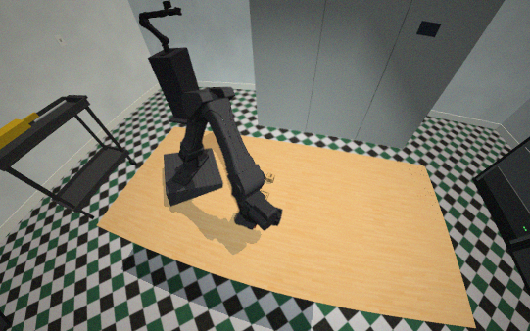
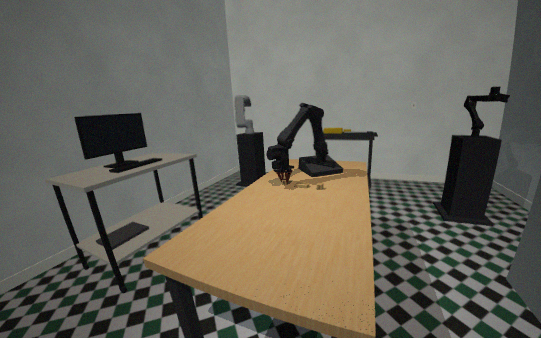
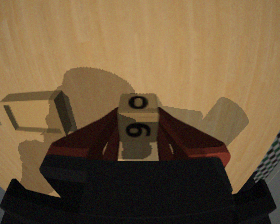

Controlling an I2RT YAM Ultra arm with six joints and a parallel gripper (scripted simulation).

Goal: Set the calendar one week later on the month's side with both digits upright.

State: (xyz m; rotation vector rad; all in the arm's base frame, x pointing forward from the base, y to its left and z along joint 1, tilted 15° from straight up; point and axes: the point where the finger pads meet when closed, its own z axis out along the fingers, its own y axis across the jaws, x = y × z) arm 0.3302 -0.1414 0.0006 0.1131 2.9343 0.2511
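Right now my hand is right at the wooden cube. The rest, counted from my hand: wooden tray (11 cm to the left, 1 cm below).
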